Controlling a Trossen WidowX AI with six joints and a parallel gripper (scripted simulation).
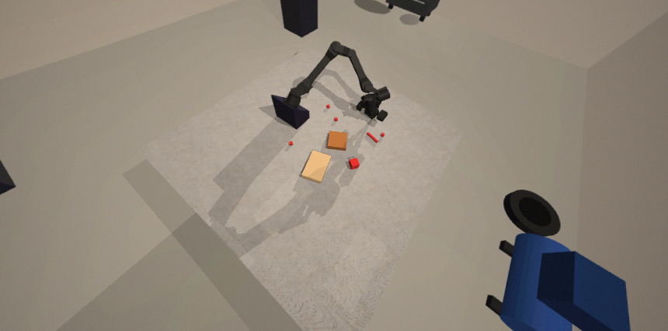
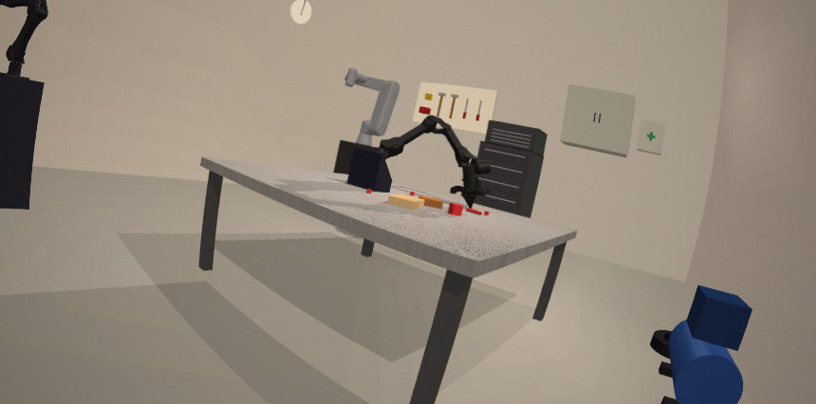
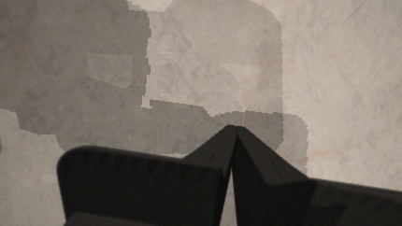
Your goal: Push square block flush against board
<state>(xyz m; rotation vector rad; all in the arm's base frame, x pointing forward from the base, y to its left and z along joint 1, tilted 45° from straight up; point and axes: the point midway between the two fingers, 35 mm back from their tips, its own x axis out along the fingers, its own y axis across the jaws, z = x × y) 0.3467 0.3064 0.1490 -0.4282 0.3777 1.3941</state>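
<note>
My gripper tip is now 13 cm to the left of the short red rod and 8 cm short of it. Also, from my gripper tip: red cube 34 cm to the right, 10 cm ahead, 2 cm above; tan board 48 cm to the right, 4 cm behind, 1 cm above; square block 28 cm to the right, 6 cm behind, 1 cm above.
</note>
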